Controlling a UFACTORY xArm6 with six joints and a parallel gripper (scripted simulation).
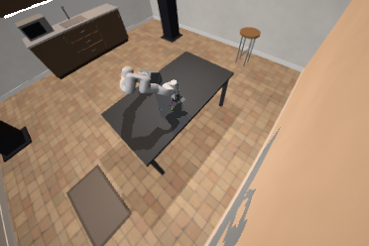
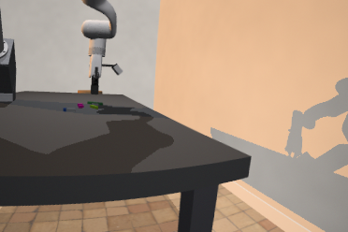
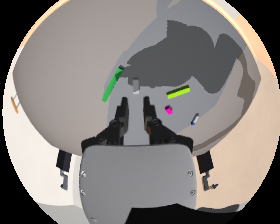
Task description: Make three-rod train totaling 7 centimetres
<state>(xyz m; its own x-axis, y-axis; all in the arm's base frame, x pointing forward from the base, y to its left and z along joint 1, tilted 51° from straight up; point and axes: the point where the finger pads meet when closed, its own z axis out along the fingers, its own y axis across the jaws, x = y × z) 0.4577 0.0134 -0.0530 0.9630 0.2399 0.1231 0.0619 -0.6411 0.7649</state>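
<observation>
My gripper is now 70 mm above the pale grey piece. From my hand the other things lie so: lime rod 90 mm to the right, 70 mm below; then magenta rod 60 mm behind, 80 mm to the right, 70 mm below; then green rod 10 mm ahead, 50 mm to the left, 70 mm below.
</observation>
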